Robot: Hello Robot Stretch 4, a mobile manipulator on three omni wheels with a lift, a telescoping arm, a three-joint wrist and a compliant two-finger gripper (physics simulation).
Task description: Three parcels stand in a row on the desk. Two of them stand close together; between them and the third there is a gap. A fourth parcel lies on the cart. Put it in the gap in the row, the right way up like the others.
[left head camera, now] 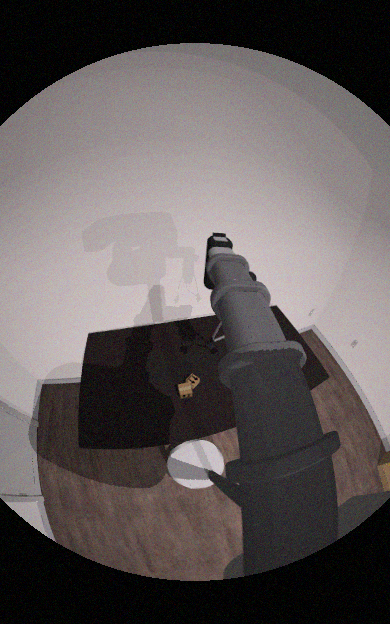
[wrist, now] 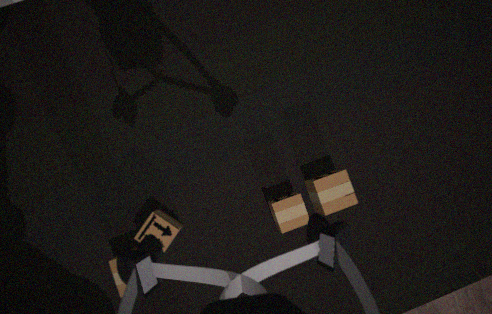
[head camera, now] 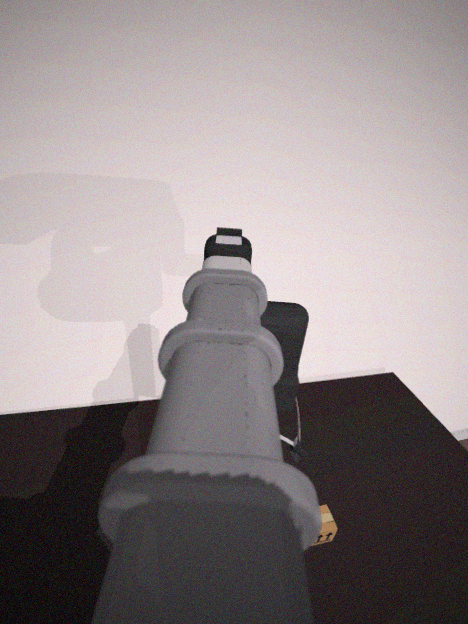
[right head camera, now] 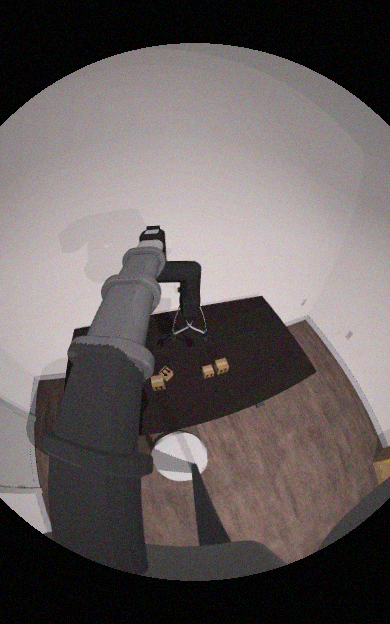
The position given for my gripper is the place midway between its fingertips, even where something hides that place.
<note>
In view: my gripper (head camera: 261, 457), a parcel (wrist: 165, 228), a parcel (wrist: 289, 212) and a dark desk (head camera: 382, 462).
My gripper is seen too in the wrist view (wrist: 235, 243). The dark desk shows as well in the left head camera view (left head camera: 128, 396), in the wrist view (wrist: 206, 117) and in the right head camera view (right head camera: 264, 358).
</note>
